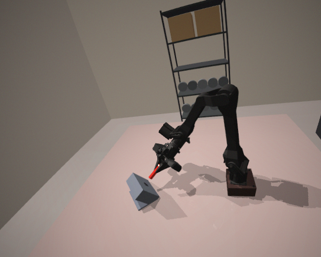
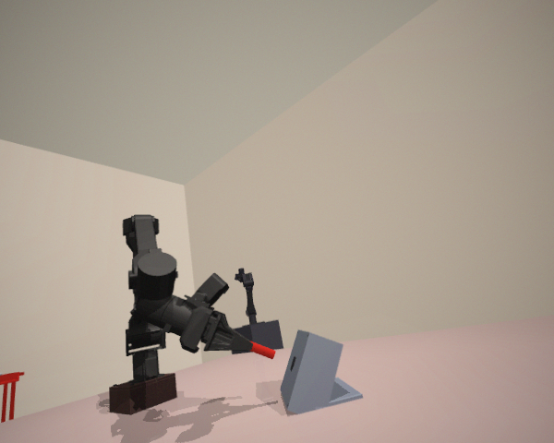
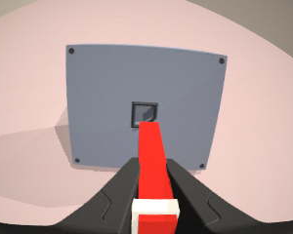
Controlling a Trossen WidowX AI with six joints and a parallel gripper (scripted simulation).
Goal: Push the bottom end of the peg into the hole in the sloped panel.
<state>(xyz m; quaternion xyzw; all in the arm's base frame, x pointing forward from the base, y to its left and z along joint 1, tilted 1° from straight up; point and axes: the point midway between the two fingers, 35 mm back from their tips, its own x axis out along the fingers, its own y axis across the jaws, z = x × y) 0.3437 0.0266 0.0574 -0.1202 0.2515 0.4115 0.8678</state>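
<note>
The sloped grey panel is 50 mm ahead of my gripper tip, 70 mm to the left of it and 50 mm below it. The rest, counted from my gripper tip: red peg: 10 mm behind, 10 mm to the right, 10 mm above.
</note>
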